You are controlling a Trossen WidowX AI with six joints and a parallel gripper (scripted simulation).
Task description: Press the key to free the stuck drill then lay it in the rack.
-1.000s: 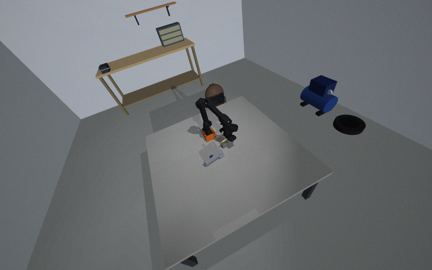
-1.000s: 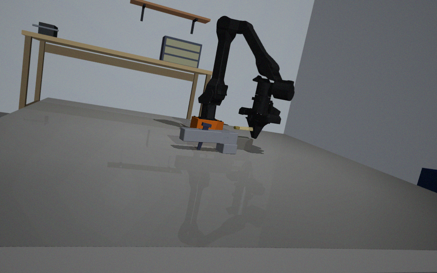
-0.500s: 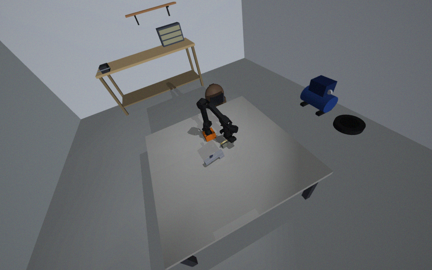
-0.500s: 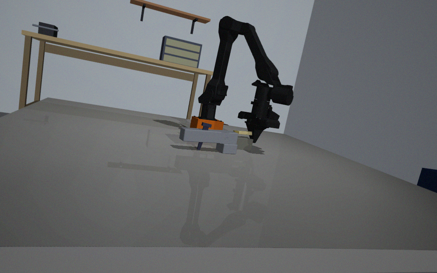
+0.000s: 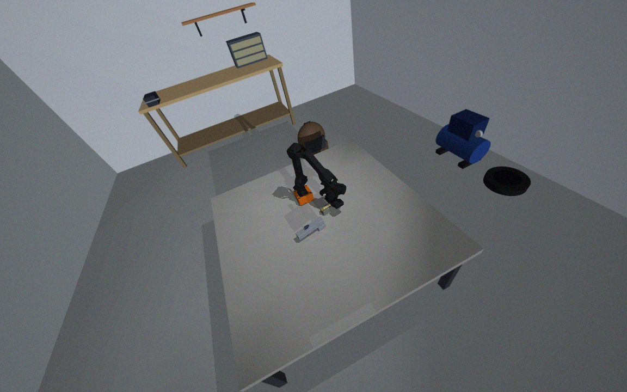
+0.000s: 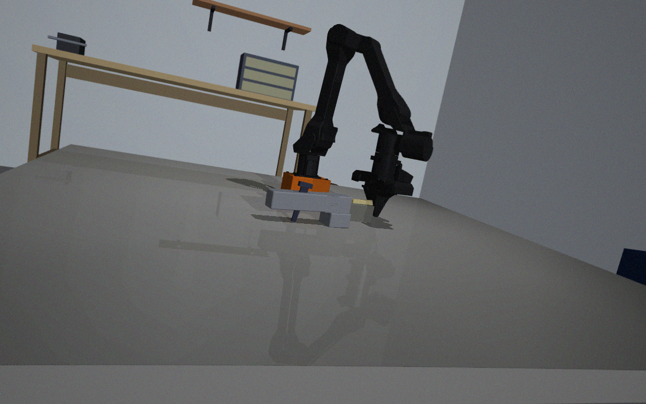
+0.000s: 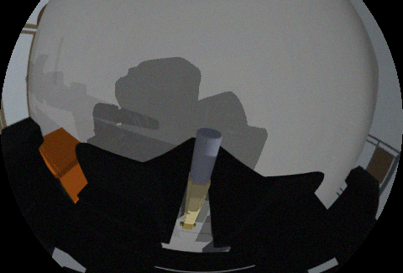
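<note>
Right now my gripper tip is 10 mm short of the drill, 40 mm to the left of it and 30 mm below it. The rest, counted from my gripper tip: dark key 110 mm ahead, 230 mm to the right, 40 mm above; then grey-olive block 10 mm ahead, 50 mm to the right, 10 mm above; then grey drill fixture 110 mm ahead, 200 mm to the right, 20 mm above.
</note>
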